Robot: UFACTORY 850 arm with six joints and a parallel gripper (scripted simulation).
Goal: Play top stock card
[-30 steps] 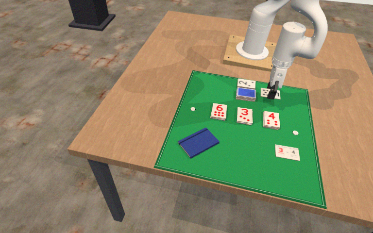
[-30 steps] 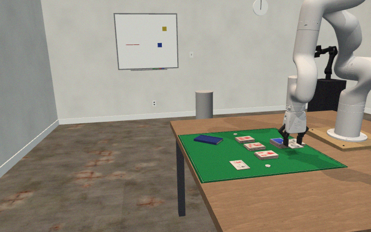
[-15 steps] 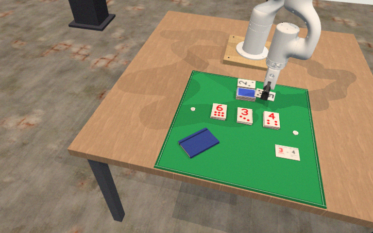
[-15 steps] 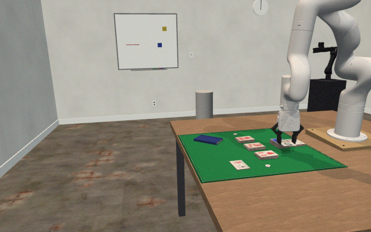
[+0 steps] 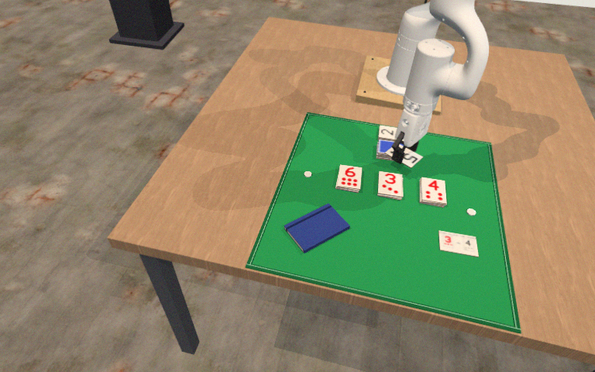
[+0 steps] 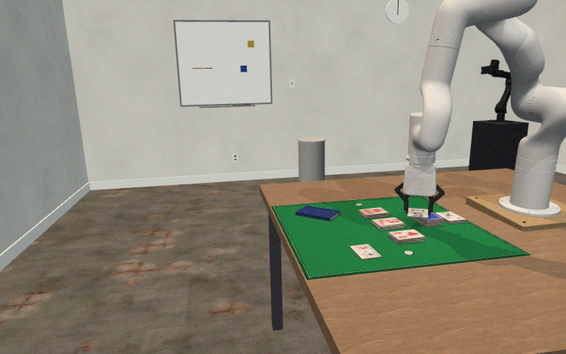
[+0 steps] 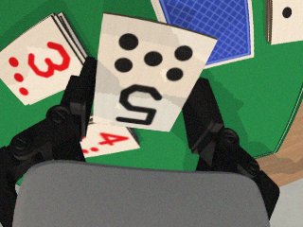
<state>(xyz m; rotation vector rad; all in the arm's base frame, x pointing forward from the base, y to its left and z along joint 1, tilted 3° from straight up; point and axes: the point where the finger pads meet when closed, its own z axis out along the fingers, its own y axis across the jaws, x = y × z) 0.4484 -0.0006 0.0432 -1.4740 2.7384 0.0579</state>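
The green card cloth is 13 cm ahead of my hand, 4 cm to the right of it and 7 cm below it. Round my hand: small reference card (26 cm ahead, 14 cm to the left, 6 cm below); black 5 card (1 cm below); black 2 (14 cm behind, 2 cm to the right, 5 cm below).
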